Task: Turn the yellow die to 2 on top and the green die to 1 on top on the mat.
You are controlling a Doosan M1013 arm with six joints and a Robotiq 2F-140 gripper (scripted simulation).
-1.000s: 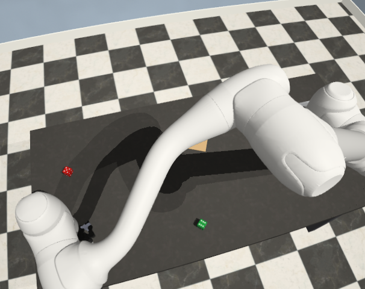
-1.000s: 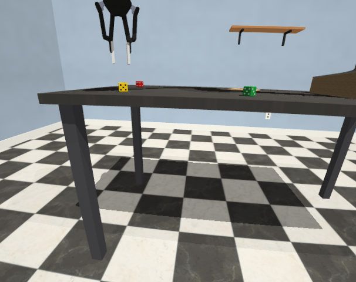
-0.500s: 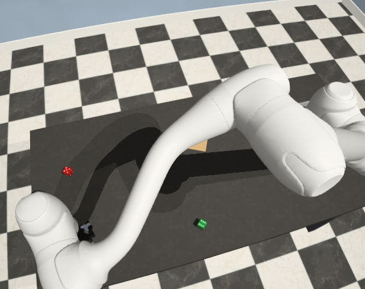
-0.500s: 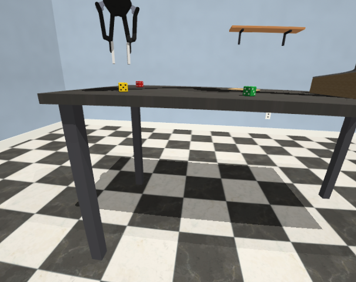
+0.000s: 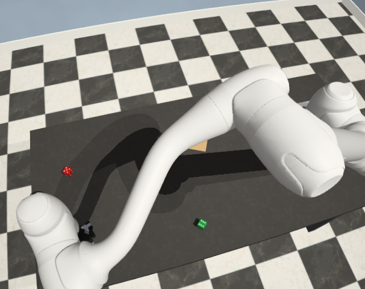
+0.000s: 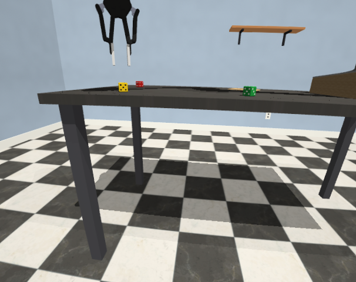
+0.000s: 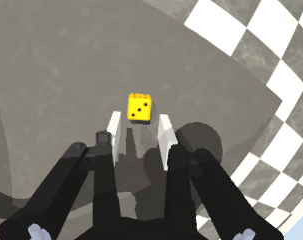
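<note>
Right now the yellow die is 100 mm below my hand. From my hand the other things lie so: tan mat (470 mm behind, 440 mm to the right, 120 mm below); red die (90 mm ahead, 340 mm to the right, 100 mm below); green die (430 mm behind, 30 mm to the right, 100 mm below).
</note>
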